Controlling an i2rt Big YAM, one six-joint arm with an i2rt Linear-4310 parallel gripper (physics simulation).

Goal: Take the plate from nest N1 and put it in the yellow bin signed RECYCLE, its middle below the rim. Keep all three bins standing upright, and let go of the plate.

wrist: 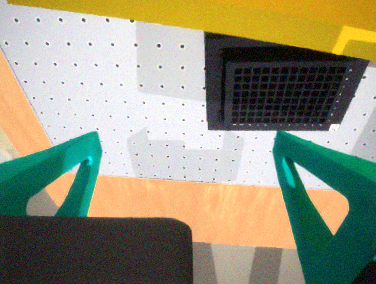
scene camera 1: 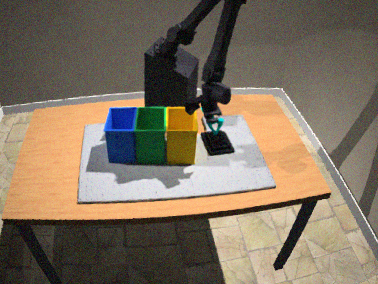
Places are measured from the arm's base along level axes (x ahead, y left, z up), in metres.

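Pixels of known places: gripper, fingertip midpoint: [wrist: 187,141] [scene camera 1: 213,128]; arm's base, origin of the base link: [scene camera 1: 164,53].
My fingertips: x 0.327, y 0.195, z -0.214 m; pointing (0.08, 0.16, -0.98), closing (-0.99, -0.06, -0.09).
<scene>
For each thing: its top centre in the pictures, then the offset to it from my fingertips. Level surfaces: height alone.
- black plate, middle of its top: [wrist: 283,97] [scene camera 1: 217,138] 0.129 m down, 0.095 m back, 0.049 m left
- black nest, middle of its top: [wrist: 281,91] [scene camera 1: 217,140] 0.140 m down, 0.095 m back, 0.049 m left
- yellow bin, middle of its top: [scene camera 1: 181,118] 0.025 m up, 0.041 m back, 0.130 m right
- green bin, middle of its top: [scene camera 1: 150,118] 0.025 m up, 0.048 m back, 0.261 m right
- blue bin, middle of its top: [scene camera 1: 121,118] 0.025 m up, 0.056 m back, 0.391 m right
- perforated board, its level: 0.155 m down
- wooden table, its level: 0.168 m down
A black plate [scene camera 1: 217,140] [wrist: 287,95] with a grid of wells lies flat in a black nest [scene camera 1: 220,152] [wrist: 214,95] on the right of the grey board. No nest label is legible. The yellow bin [scene camera 1: 181,148] [wrist: 200,15] stands upright left of the nest; no RECYCLE sign is legible on it. My gripper [scene camera 1: 216,132] [wrist: 187,141] is open and empty, its teal fingers wide apart. It hangs above the board near the plate's back edge; in the wrist view the plate lies ahead and to the right, near the right fingertip.
A green bin [scene camera 1: 150,148] and a blue bin [scene camera 1: 121,147] stand upright in a row left of the yellow bin. The perforated board [scene camera 1: 125,192] [wrist: 65,95] lies on the wooden table [scene camera 1: 45,165] [wrist: 200,210]. The dark arm pedestal [scene camera 1: 165,80] stands behind the bins.
</scene>
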